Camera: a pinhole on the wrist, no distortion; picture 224 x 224 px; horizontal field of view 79.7 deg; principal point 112.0 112.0 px. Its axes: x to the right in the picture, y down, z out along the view. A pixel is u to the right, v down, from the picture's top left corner.
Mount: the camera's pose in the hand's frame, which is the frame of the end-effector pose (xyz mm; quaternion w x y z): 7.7 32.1 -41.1 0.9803 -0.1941 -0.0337 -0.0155
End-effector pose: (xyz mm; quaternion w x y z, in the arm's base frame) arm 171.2 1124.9 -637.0 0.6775 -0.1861 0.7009 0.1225
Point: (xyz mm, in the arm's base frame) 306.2 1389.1 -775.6
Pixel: 163.5 131.0
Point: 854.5 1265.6 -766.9
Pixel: 147.1 11.5
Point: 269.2 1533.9 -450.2
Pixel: 37.7 158.9
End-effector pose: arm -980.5 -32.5 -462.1 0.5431 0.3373 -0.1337 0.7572
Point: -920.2 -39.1 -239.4
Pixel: 212.1 21.1
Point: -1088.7 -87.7 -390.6
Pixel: 138.6 181.4
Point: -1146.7 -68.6 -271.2
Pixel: 204.7 186.7
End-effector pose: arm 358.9 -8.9 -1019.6 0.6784 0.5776 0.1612 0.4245
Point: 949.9 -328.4 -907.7
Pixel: 153.5 19.6
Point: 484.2 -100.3 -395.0
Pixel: 159.7 197.3
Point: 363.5 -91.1 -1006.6
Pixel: 27.7 23.2
